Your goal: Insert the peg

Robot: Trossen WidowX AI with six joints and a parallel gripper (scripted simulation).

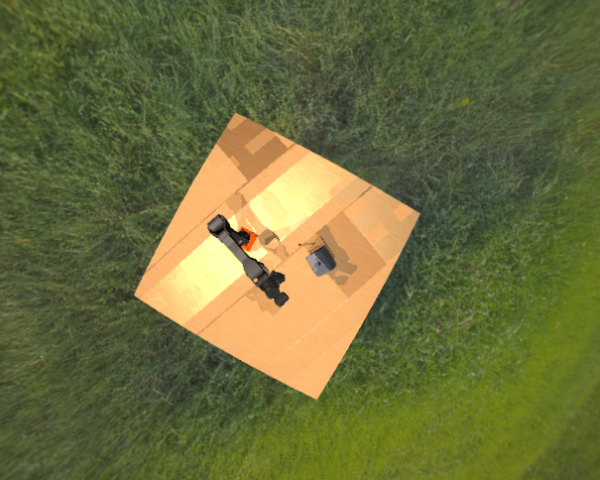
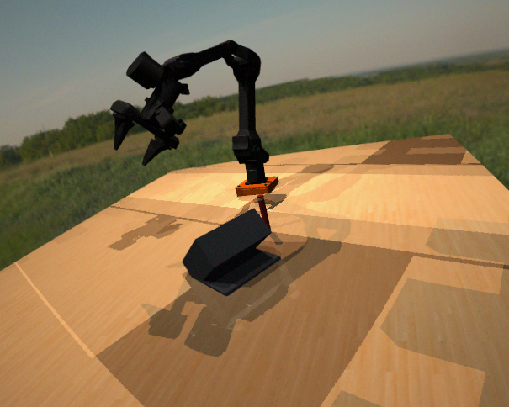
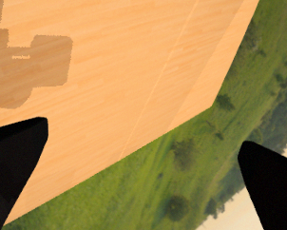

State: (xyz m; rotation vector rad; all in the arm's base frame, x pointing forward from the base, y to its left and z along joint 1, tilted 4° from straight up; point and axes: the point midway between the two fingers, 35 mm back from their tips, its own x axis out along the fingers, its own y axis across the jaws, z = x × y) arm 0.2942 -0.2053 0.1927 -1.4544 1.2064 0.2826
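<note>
The peg lies 1 cm ahead of my gripper tip, 29 cm to the left of it and 16 cm below it. Also, from my gripper tip: sloped panel 16 cm ahead, 24 cm to the left, 18 cm below.
</note>
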